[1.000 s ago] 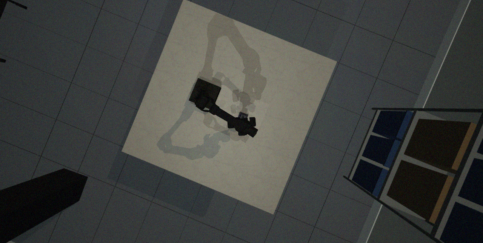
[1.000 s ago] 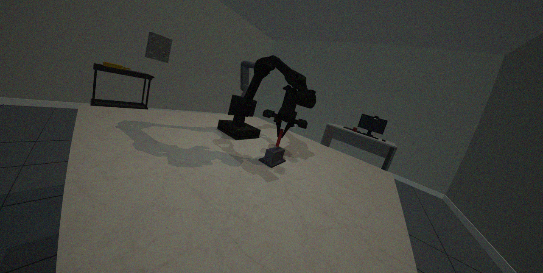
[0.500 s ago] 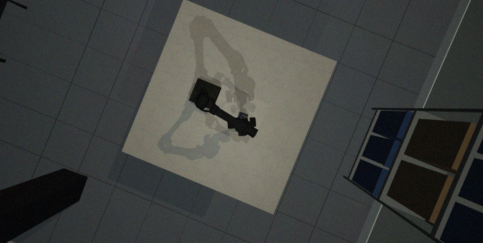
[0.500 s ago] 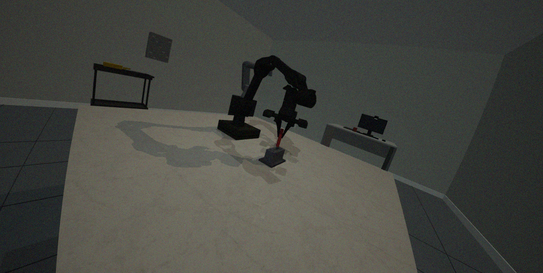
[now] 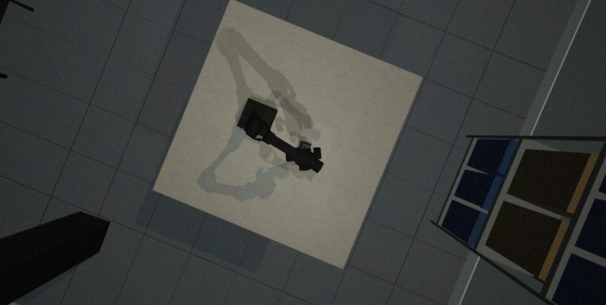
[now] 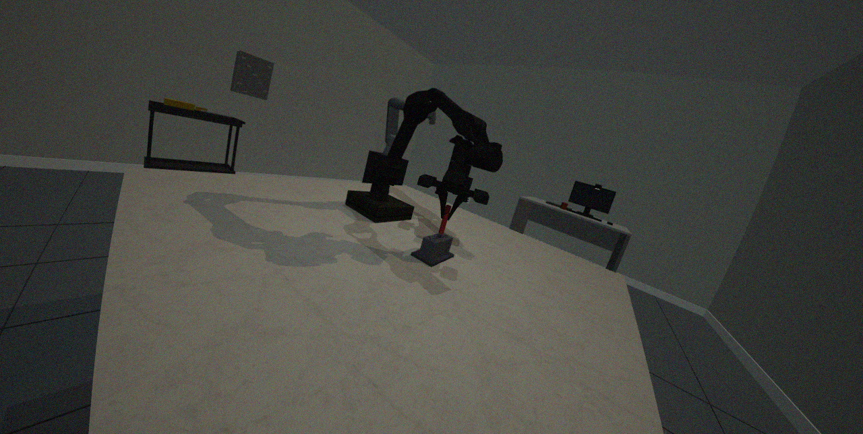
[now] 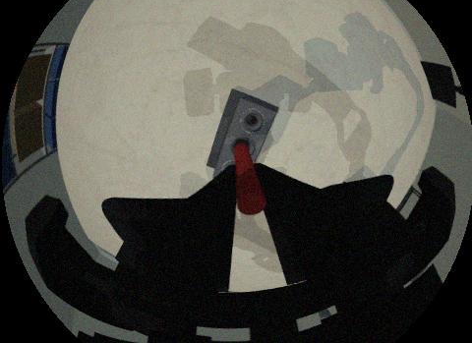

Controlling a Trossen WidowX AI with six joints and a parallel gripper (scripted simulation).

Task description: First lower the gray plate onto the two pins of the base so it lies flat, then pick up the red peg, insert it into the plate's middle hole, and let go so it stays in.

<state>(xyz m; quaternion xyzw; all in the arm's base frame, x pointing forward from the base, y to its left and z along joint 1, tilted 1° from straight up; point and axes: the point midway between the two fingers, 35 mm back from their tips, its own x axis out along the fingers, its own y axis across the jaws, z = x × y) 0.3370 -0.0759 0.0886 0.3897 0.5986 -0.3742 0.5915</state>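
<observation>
The gray plate lies 70 mm below my gripper tip. Round my gripper tip: red peg right at my gripper tip; then dark base 100 mm below.
</observation>
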